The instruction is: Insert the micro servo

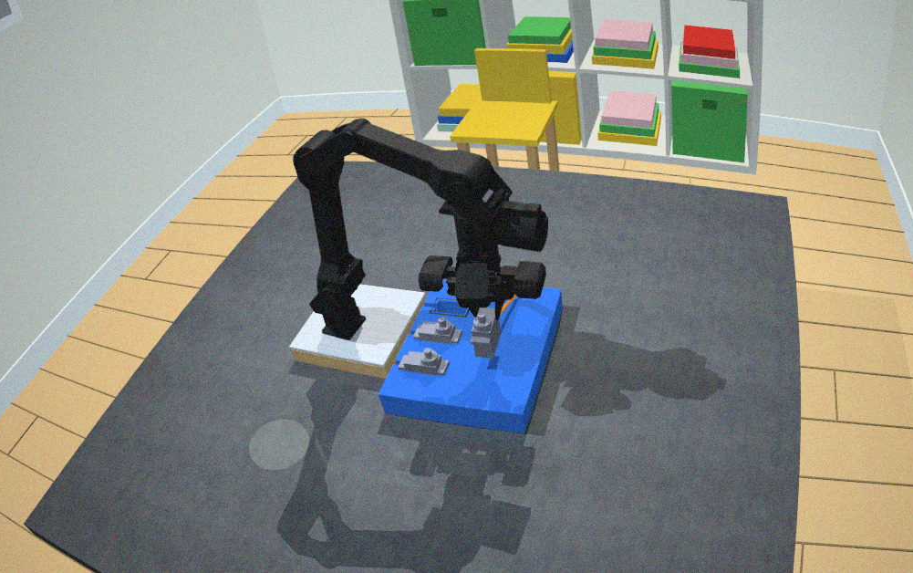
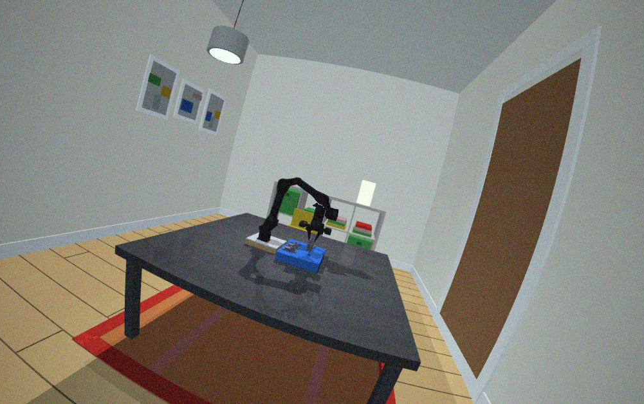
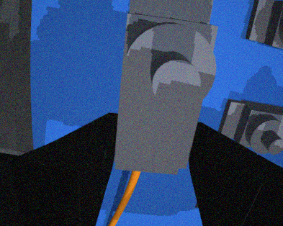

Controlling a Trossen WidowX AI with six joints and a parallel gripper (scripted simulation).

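Now: the blue deck 20 mm to the left of my gripper tip and 100 mm below it.
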